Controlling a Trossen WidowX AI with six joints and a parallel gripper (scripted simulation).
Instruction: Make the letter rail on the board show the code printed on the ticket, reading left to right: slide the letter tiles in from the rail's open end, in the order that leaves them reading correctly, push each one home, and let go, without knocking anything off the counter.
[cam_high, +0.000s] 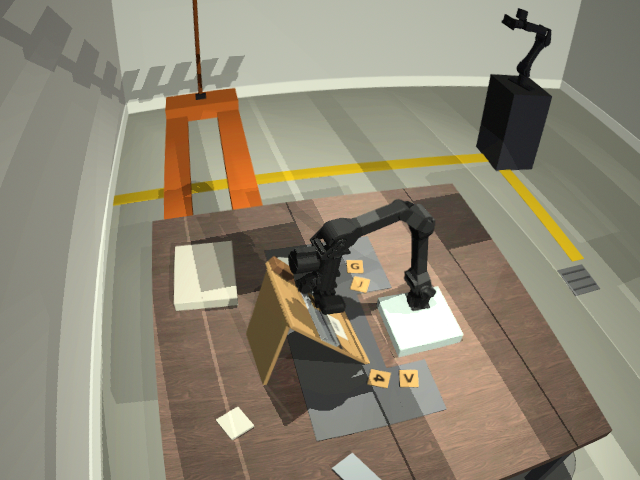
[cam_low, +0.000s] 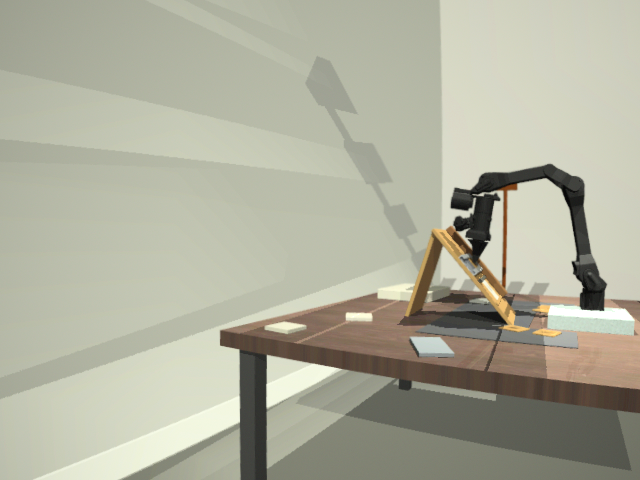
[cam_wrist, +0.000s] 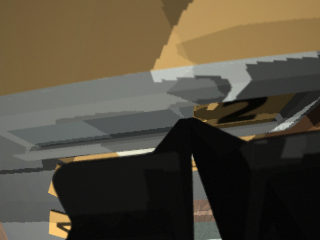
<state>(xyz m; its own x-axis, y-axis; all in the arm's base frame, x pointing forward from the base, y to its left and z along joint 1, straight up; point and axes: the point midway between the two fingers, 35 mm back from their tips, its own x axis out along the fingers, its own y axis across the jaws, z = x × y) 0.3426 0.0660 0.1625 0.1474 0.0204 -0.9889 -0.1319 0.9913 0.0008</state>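
Right now my gripper tip is 8 cm above the white ticket, 5 cm past it and 2 cm to the right of it. Also, from my gripper tip: white card 32 cm to the right, 16 cm below, 2 cm ahead; cream box 33 cm to the right, 32 cm ahead, 15 cm below; grey mat 17 cm below, 14 cm behind, 4 cm to the right.
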